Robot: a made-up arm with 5 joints.
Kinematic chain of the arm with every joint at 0, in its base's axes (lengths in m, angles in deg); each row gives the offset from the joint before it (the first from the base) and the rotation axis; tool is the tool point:
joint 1: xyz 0 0 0.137 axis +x
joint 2: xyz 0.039 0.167 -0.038 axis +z
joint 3: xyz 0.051 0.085 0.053 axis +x
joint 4: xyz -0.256 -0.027 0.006 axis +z
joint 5: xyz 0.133 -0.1 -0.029 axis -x
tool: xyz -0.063 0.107 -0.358
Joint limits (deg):
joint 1: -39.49..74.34
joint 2: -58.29..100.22
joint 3: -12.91..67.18
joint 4: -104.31..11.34
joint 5: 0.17..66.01
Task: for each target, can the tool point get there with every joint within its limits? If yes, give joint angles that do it. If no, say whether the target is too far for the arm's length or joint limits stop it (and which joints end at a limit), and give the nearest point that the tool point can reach.
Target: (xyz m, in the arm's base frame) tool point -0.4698 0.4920 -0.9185
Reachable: no: too far | nearest point -0.2698 0.3790 -0.5091 | short by 0.469 m
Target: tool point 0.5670 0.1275 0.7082
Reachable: no: joint limits stop it (at a limit: joint 1, joint 2, joint 3, joint 4, joint 5) | nearest point 0.3356 0.2727 0.5922 | short by 0.297 m
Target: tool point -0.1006 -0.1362 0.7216
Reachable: no: joint limits stop it (at a limit: joint 1, joint 3, joint 4, joint 5) | nearest point -0.1258 0.2941 0.6683 | short by 0.434 m
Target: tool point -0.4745 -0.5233 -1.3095
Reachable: no: too far | nearest point -0.2480 -0.0148 -0.4503 | short by 1.024 m
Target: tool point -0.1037 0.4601 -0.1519
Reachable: yes | joints 13.02 -18.86 25.88 -59.10 7.69
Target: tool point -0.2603 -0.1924 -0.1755
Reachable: yes | joints -23.94 17.63 0.13 -57.88 34.71
